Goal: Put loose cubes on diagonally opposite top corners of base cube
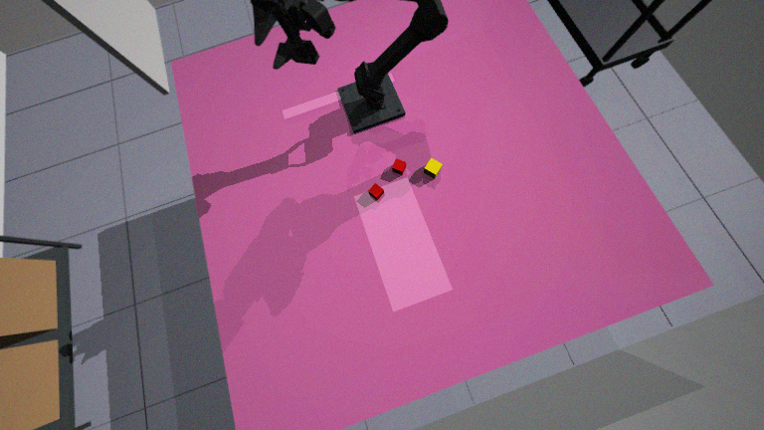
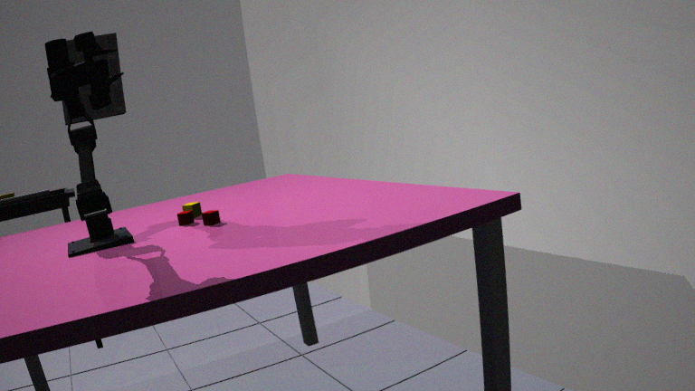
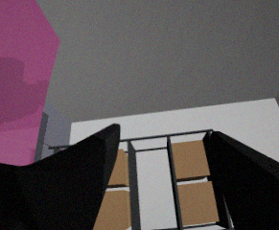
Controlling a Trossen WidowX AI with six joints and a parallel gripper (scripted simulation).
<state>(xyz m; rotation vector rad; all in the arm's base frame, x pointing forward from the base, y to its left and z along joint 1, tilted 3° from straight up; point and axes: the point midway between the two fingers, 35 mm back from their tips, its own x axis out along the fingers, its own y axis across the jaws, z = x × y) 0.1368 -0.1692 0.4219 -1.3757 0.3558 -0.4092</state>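
The yellow base cube is 130 mm ahead of my gripper tip, 330 mm to the left of it and 420 mm below it.
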